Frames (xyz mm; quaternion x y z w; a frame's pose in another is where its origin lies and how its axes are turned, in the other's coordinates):
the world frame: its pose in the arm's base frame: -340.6 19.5 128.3 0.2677 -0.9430 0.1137 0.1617
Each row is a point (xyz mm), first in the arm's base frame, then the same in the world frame.
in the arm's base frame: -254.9 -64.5 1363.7
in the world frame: 422.4 -274.2 -1134.5
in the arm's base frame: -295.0 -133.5 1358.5
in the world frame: 485.0 -309.1 -1099.1
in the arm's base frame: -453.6 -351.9 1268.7
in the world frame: 682.0 -393.2 -911.9
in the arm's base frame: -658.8 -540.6 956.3
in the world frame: 821.1 -398.9 -517.0
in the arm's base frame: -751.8 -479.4 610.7
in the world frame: 740.8 -253.4 -194.2
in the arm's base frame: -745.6 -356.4 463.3
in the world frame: 624.3 -135.8 -96.8
